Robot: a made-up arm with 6 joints.
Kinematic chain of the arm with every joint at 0, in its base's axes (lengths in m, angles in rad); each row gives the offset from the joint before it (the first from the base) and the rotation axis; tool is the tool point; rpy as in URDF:
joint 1: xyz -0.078 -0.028 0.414 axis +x
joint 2: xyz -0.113 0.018 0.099 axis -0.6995 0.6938 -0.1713
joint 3: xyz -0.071 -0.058 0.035 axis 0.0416 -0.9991 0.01
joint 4: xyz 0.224 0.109 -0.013 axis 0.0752 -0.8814 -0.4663
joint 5: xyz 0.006 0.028 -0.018 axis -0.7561 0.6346 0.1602
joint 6: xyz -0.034 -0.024 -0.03 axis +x
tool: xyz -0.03 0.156 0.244 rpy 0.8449 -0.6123 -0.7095
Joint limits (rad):
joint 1: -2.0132..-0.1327
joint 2: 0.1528..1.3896
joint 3: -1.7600..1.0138
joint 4: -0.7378..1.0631
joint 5: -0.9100..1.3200
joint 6: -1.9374..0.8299
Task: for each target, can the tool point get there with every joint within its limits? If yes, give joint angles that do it. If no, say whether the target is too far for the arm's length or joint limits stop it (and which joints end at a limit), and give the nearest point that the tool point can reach.
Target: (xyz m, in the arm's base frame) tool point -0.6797 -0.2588 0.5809
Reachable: no: joint limits stop it (at a limit: joint 1, joint 4, joint 6) | nearest point -0.6249 -0.2238 0.5415 | short by 0.076 m
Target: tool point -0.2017 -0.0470 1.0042
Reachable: no: joint limits stop it (at a limit: joint 1, joint 2, joint 4, joint 6) | nearest point -0.2145 0.0169 0.9010 | short by 0.122 m
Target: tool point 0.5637 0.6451 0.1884
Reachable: no: too far | nearest point 0.2067 0.4079 0.2679 | short by 0.436 m
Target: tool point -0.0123 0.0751 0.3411
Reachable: yes | joints -0.9408 0.2640 -1.1135 -0.1123 -0.3053 0.1705
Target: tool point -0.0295 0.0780 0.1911
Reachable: yes | joints -0.7287 1.1189 -0.1820 0.4046 0.3281 -0.0203
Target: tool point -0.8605 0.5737 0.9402
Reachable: no: too far | nearest point -0.5971 0.2275 0.6374 | short by 0.530 m
